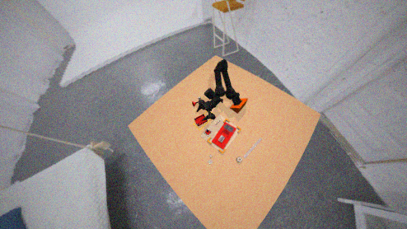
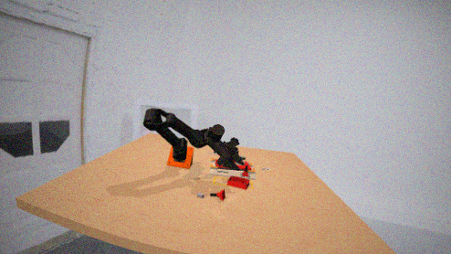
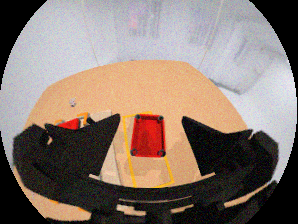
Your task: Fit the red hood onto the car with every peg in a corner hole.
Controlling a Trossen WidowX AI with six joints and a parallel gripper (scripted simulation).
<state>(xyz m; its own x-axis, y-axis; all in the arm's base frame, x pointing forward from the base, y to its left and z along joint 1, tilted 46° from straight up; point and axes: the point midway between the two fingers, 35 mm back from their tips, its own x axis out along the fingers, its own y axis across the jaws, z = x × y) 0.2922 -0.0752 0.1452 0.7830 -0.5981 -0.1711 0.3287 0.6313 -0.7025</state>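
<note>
Now: the red hood 80 mm below my gripper tip. Round my gripper tip: pale strip: 80 mm behind, 470 mm to the left, 90 mm below.
</note>
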